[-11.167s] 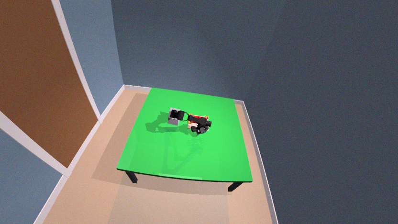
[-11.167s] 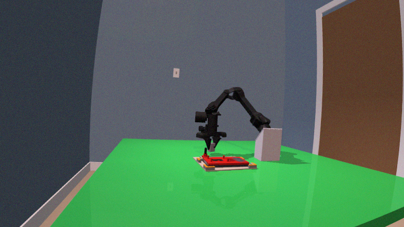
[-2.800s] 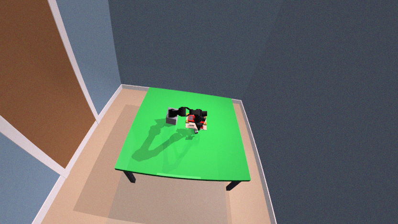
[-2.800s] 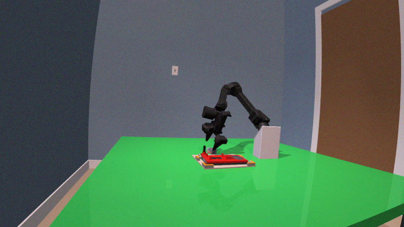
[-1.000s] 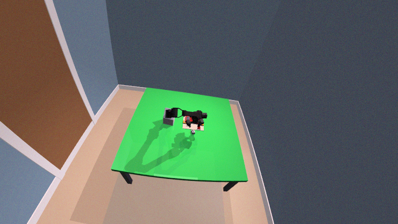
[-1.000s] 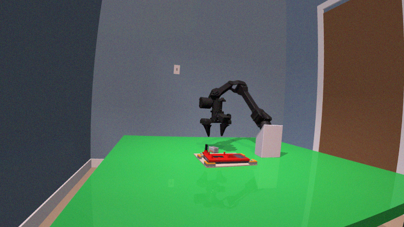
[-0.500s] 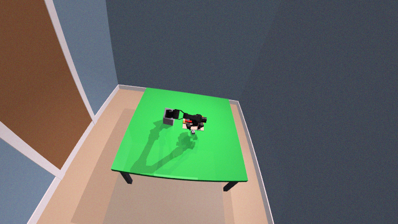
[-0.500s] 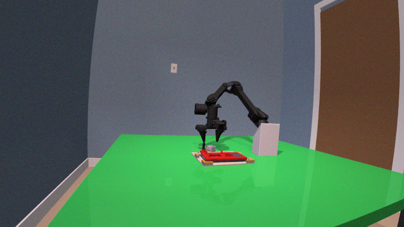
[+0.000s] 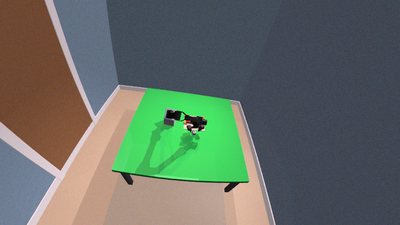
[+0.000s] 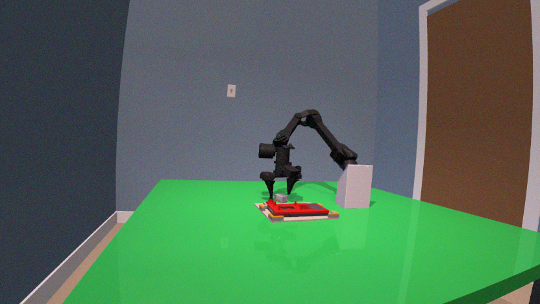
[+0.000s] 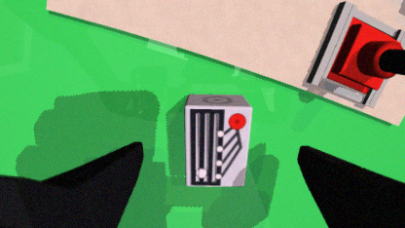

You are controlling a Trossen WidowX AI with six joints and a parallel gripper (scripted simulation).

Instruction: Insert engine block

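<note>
Now: the engine block 20 mm below my gripper tip and 10 mm behind it.
</note>
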